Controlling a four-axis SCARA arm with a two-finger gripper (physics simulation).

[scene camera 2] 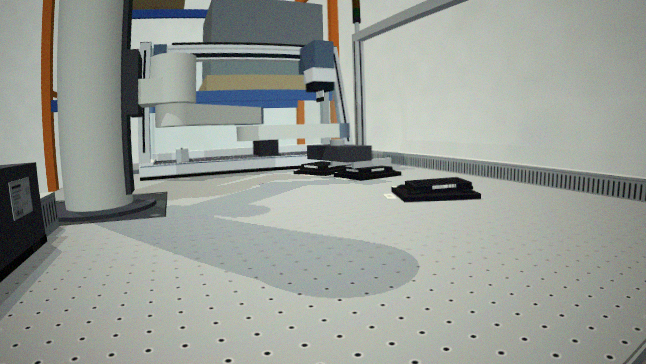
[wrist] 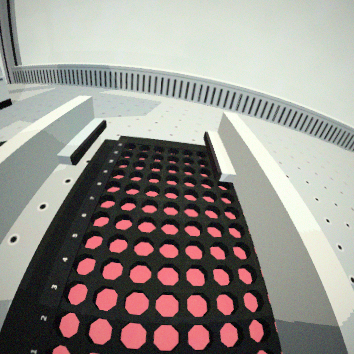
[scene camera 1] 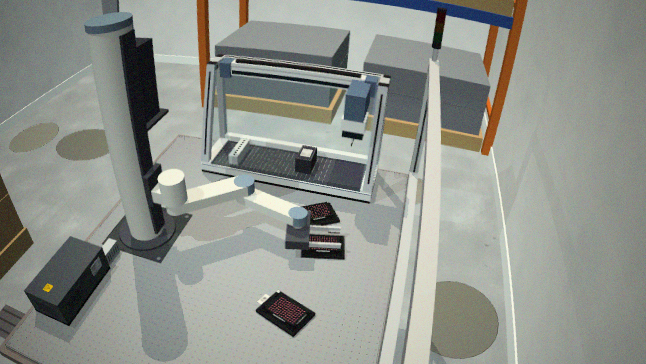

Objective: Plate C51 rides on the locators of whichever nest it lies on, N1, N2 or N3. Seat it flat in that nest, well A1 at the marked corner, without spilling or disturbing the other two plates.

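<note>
Plate C51 (scene camera 1: 327, 239) (scene camera 2: 382, 172) (wrist: 170, 240), black with pink-filled wells, lies on the middle nest; its label is outside the wrist view, and I cannot tell whether it is fully flat. My gripper (scene camera 1: 341, 238) (scene camera 2: 382, 163) (wrist: 155, 116) is shut to its narrow setting with nothing gripped. Its fingers run along the plate's two long sides, low over it. In the wrist view the left pad stands apart from the plate, and the right pad overlaps its right edge. The A1 corner is hidden. Another plate (scene camera 1: 286, 309) (scene camera 2: 417, 185) lies in front, the third plate (scene camera 1: 320, 211) (scene camera 2: 313, 166) behind.
A white corner tag (scene camera 1: 263, 299) (scene camera 2: 390, 196) lies beside the front nest. The gantry machine (scene camera 1: 280, 186) stands behind the plates. A black box (scene camera 1: 67, 280) stands at the left. A pale rail (scene camera 1: 422, 280) runs along the right. The back plate is close to my rear finger.
</note>
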